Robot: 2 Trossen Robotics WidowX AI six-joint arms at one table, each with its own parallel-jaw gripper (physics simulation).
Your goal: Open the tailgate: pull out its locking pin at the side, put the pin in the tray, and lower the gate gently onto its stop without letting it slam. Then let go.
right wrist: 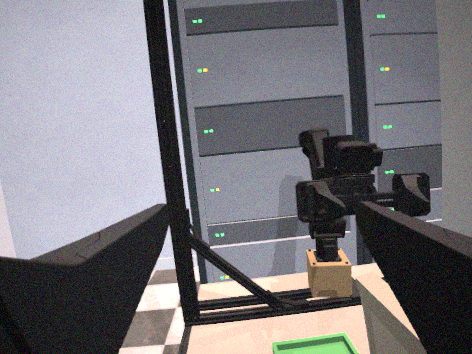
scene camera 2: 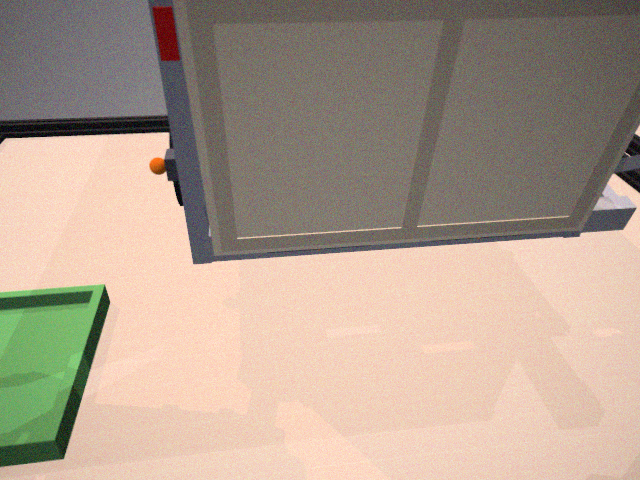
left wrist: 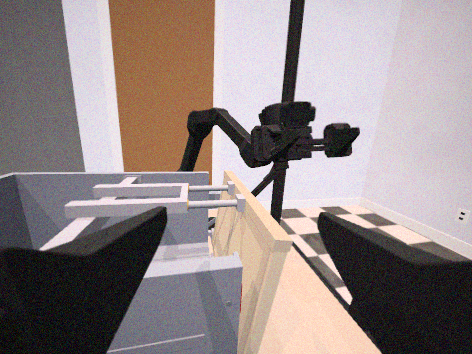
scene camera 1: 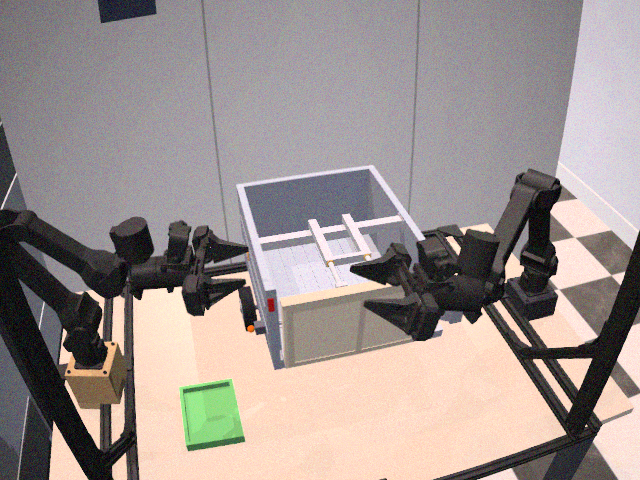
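Pixels of known places: left gripper, fingertip midpoint: [left wrist: 243, 216] [scene camera 1: 247, 264]; right gripper, fingertip midpoint: [right wrist: 261, 211] [left wrist: 329, 131] [scene camera 1: 356, 285]; left arm's base, origin of the base link: [right wrist: 327, 256] [scene camera 1: 91, 358]; right arm's base, origin of the base link: [scene camera 1: 533, 286].
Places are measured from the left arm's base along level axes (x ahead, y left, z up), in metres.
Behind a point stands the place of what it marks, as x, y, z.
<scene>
The beige tailgate [scene camera 1: 320, 330] {0.475, -0.025, 0.088} [scene camera 2: 325, 129] {0.486, -0.023, 0.088} [left wrist: 255, 215] {0.463, -0.024, 0.176} [right wrist: 385, 310] {0.455, -0.044, 0.172} stands upright across the end of the grey trailer box. The pin's orange ball [scene camera 1: 250, 328] {0.337, 0.067, 0.013} [scene camera 2: 157, 165] {0.339, 0.064, 0.012} sticks out of a block low on the box's side at picture left; its shaft is hidden. The green tray [scene camera 1: 214, 445] {0.259, -0.144, -0.103} [scene camera 2: 31, 450] {0.303, -0.136, -0.095} [right wrist: 310, 340] {0.196, -0.076, -0.088} lies on the table with no pin in it in scene camera 1. My left gripper [scene camera 1: 246, 265] {0.355, 0.000, 0.227} [left wrist: 243, 216] {0.355, 0.000, 0.227} is open and empty beside the box's left wall, above the pin. My right gripper [scene camera 1: 358, 285] {0.527, -0.130, 0.278} [right wrist: 261, 211] {0.527, -0.130, 0.278} is open and empty near the gate's top edge.
The trailer box [scene camera 1: 255, 242] {0.359, 0.144, 0.171} has a pale bar frame [scene camera 1: 321, 242] {0.487, 0.122, 0.179} [left wrist: 125, 206] {0.478, 0.137, 0.175} inside, joined by two rods to the gate's inner side. A wheel [scene camera 1: 248, 307] {0.325, 0.170, -0.021} sits beside the pin. Black uprights [scene camera 1: 46, 382] {0.141, -0.374, 0.349} [right wrist: 167, 150] {0.141, -0.356, 0.326} stand at the table's sides.
</scene>
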